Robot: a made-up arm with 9 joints.
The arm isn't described. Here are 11 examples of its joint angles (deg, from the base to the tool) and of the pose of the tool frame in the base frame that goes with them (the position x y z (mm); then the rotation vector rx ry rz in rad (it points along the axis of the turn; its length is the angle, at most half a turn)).
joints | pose
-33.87 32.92 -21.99 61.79 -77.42 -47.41 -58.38 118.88 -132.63 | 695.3 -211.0 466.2 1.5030 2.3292 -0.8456
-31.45 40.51 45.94 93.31 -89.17 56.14 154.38 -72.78 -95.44 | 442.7 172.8 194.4 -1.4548 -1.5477 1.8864
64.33 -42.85 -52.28 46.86 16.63 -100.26 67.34 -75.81 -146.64 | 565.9 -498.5 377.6 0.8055 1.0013 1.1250
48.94 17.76 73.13 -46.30 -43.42 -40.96 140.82 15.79 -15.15 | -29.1 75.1 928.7 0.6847 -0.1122 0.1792
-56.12 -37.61 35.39 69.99 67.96 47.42 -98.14 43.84 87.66 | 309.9 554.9 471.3 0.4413 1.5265 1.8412
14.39 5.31 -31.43 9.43 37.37 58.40 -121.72 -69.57 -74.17 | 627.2 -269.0 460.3 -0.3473 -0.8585 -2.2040
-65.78 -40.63 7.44 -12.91 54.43 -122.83 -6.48 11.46 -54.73 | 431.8 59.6 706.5 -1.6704 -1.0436 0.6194
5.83 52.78 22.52 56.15 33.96 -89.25 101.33 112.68 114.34 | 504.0 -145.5 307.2 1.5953 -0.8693 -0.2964
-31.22 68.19 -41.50 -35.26 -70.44 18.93 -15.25 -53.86 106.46 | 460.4 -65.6 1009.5 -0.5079 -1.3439 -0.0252
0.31 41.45 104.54 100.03 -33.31 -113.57 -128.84 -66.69 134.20 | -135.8 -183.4 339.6 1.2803 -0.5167 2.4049
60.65 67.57 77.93 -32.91 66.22 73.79 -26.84 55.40 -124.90 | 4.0 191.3 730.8 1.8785 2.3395 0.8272
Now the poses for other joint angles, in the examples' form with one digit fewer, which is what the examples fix.
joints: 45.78 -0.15 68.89 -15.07 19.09 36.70 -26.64 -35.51 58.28
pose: 220 119 624 -1.013 0.753 2.060
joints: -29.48 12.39 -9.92 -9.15 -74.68 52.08 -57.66 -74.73 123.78
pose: 685 -84 732 1.106 -1.201 0.237
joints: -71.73 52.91 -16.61 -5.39 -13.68 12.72 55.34 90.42 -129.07
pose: 612 3 843 -0.842 -1.537 1.697
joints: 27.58 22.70 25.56 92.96 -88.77 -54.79 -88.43 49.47 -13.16
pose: 534 -306 220 1.157 -0.279 1.592
